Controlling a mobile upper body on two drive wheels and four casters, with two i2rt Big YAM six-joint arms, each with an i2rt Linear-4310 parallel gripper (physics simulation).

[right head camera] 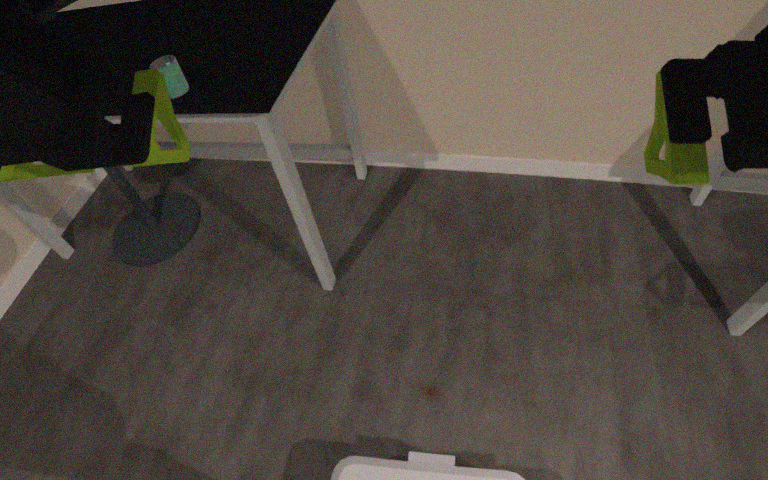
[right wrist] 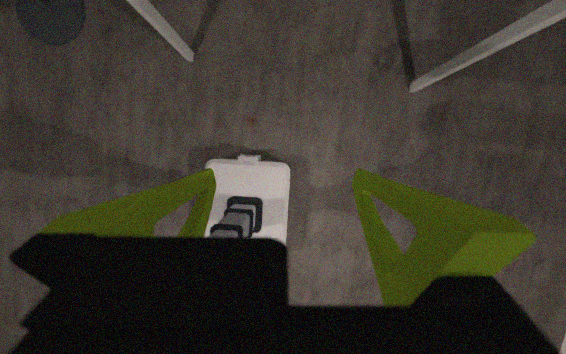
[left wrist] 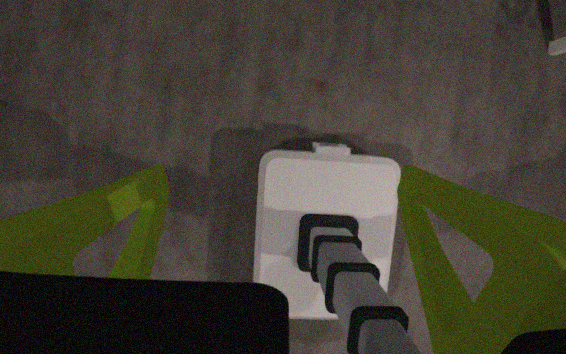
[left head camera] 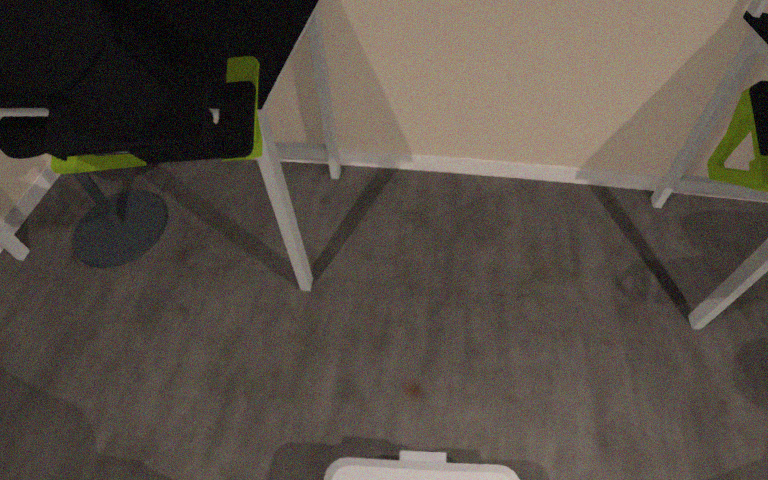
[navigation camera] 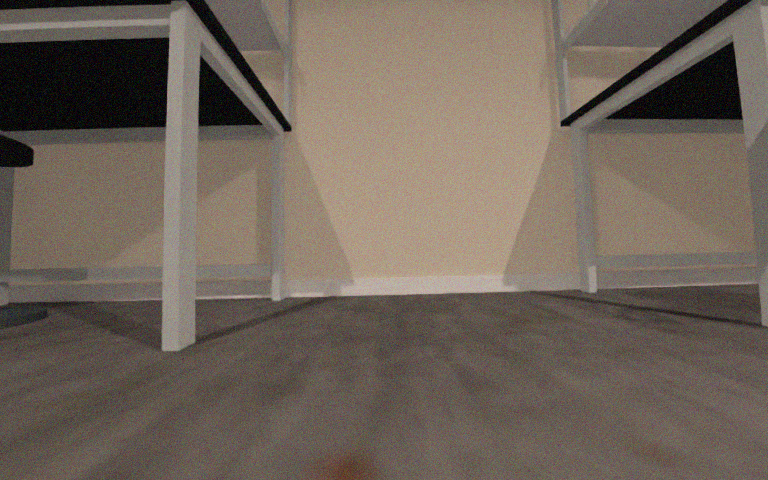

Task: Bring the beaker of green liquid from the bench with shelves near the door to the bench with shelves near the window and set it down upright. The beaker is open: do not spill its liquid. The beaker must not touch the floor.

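The beaker of green liquid [right head camera: 174, 79] stands upright on the black top of the left bench [right head camera: 226, 84] [left head camera: 283, 33] [navigation camera: 181, 169] in the right head camera, beyond a finger of my left gripper. It is hidden in the left head camera. My left gripper [left head camera: 181, 158] [right head camera: 113, 164] [left wrist: 283, 178] is open and empty, and appears in front of that bench. My right gripper [right head camera: 724, 164] [right wrist: 284, 176] is open and empty, in front of the right bench [navigation camera: 662, 69]. It is cut off at the right edge of both head camera views. Door and window do not show.
A stool's round base [left head camera: 121, 229] [right head camera: 158, 229] [right wrist: 52, 17] stands under the left bench. Front legs [left head camera: 288, 209] [left head camera: 730, 285] flank the gap between the benches, with a wall [navigation camera: 424, 141] behind it. Shelves [navigation camera: 243, 22] [navigation camera: 640, 28] hang above both. My white base [left wrist: 330, 185] shows below.
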